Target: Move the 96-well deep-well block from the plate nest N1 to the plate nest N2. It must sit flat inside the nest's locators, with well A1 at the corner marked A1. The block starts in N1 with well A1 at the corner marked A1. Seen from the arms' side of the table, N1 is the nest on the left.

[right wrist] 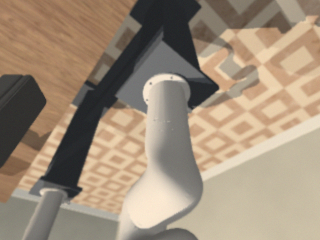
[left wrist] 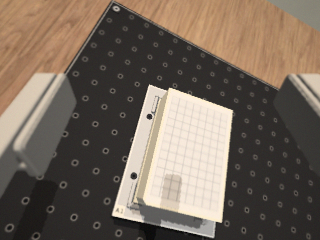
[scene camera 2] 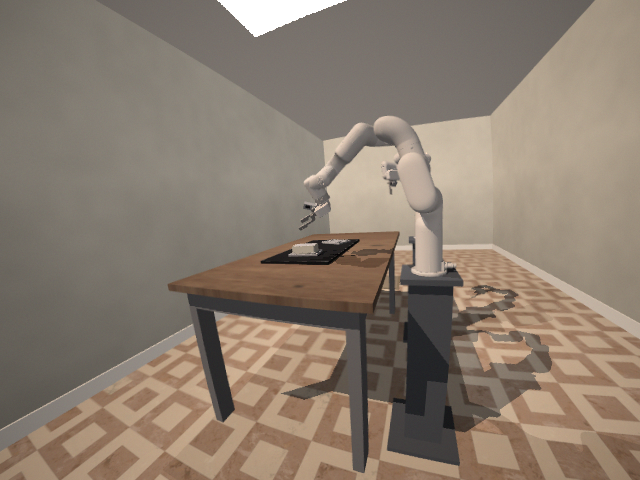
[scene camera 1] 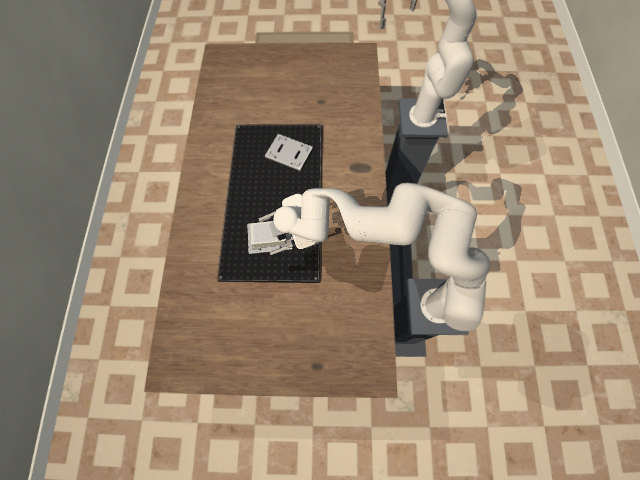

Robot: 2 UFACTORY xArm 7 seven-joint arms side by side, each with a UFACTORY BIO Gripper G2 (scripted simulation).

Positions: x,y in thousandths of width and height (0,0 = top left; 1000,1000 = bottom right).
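I can see a white deep-well block (left wrist: 577,702), and with it a nest N1 (left wrist: 489,898). In the right wrist view the white deep-well block is out of frame.
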